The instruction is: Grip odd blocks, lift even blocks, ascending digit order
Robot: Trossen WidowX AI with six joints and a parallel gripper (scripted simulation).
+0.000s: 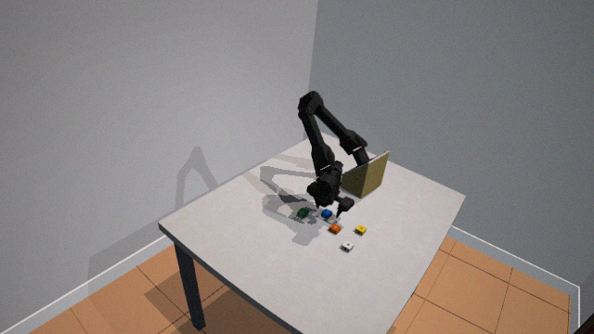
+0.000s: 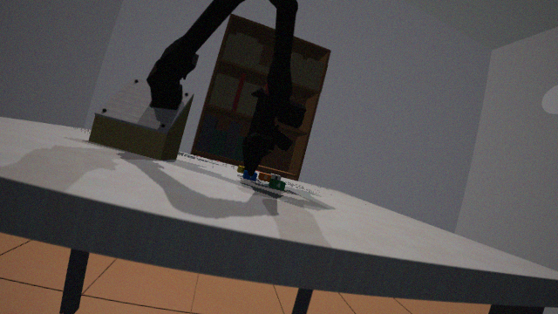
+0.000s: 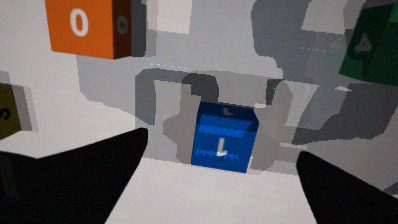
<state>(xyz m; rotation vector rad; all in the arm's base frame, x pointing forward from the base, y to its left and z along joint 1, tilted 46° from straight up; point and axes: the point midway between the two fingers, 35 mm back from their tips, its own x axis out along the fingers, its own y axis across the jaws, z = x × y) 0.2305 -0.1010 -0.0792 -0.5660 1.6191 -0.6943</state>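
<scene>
Now: gripper tip right at the blue block. The rest, counted from my gripper tip: yellow block: 160 mm to the left; green block: 70 mm to the right, 60 mm ahead; orange block: 70 mm to the left, 60 mm ahead.
</scene>
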